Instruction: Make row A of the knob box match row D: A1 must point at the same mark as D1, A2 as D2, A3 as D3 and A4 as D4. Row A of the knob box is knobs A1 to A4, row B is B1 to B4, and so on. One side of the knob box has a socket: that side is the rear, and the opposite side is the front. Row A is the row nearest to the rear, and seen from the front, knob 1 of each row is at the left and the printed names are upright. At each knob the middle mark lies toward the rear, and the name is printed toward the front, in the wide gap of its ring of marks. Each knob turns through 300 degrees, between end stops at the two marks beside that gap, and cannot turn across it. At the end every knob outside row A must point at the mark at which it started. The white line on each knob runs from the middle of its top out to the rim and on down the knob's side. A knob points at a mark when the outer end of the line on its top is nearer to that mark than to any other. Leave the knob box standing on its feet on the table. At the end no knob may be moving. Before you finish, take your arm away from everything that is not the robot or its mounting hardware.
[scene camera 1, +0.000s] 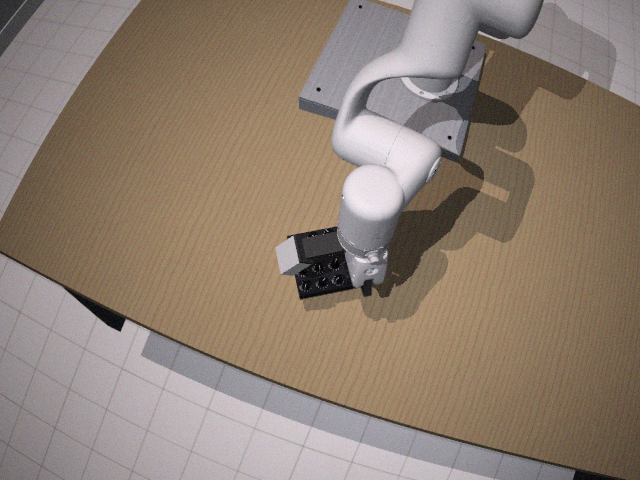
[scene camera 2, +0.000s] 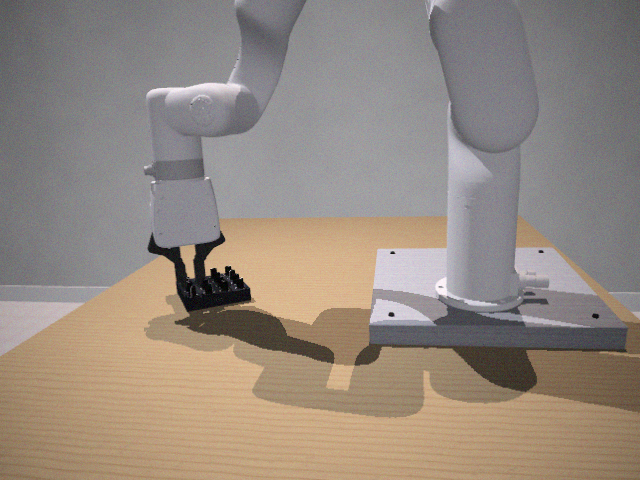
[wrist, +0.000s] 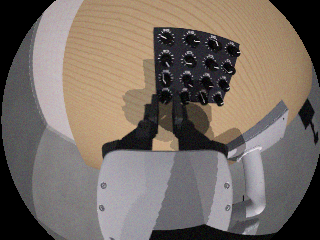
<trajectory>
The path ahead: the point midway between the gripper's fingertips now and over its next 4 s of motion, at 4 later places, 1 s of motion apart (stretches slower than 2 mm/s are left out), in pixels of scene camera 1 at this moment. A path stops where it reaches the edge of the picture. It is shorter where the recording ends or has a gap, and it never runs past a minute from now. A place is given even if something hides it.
My gripper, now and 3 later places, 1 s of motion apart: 355, 273; 354, 275; 356, 266; 363, 239
</trajectory>
